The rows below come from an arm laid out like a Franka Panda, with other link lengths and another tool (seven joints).
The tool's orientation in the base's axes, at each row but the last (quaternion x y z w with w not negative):
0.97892 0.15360 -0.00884 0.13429
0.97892 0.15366 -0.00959 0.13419
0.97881 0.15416 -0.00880 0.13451
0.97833 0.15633 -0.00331 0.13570
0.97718 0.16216 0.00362 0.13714
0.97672 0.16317 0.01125 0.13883
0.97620 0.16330 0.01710 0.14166
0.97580 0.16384 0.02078 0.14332
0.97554 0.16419 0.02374 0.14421
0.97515 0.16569 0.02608 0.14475
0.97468 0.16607 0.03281 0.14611
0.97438 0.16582 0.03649 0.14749
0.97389 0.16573 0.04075 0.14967
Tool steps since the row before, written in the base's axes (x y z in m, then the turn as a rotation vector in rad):
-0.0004 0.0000 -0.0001 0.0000 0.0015 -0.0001
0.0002 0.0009 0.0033 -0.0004 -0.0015 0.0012
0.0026 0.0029 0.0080 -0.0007 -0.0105 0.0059
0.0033 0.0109 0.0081 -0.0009 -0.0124 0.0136
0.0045 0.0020 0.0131 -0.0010 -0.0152 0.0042
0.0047 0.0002 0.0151 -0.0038 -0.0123 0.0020
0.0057 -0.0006 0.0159 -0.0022 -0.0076 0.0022
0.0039 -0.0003 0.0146 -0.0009 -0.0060 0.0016
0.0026 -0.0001 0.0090 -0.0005 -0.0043 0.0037
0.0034 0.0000 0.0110 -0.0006 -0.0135 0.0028
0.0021 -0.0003 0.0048 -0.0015 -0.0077 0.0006
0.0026 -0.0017 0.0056 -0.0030 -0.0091 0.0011
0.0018 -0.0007 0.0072 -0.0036 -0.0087 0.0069
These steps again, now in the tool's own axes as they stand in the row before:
-0.0004 -0.0001 0.0001 0.0005 -0.0014 -0.0003
0.0003 0.0001 -0.0034 -0.0009 0.0016 -0.0008
0.0029 0.0002 -0.0084 -0.0042 0.0109 -0.0029
0.0061 -0.0068 -0.0106 -0.0053 0.0147 -0.0098
0.0044 0.0031 -0.0129 -0.0059 0.0146 0.0000
0.0042 0.0055 -0.0143 -0.0076 0.0105 0.0011
0.0050 0.0068 -0.0146 -0.0046 0.0068 -0.0002
0.0035 0.0057 -0.0136 -0.0028 0.0056 0.0000
0.0024 0.0035 -0.0083 -0.0019 0.0048 -0.0024
0.0032 0.0043 -0.0102 -0.0050 0.0128 0.0010
0.0020 0.0023 -0.0043 -0.0040 0.0067 0.0014
0.0020 0.0040 -0.0046 -0.0058 0.0076 0.0011
0.0017 0.0034 -0.0064 -0.0061 0.0088 -0.0046

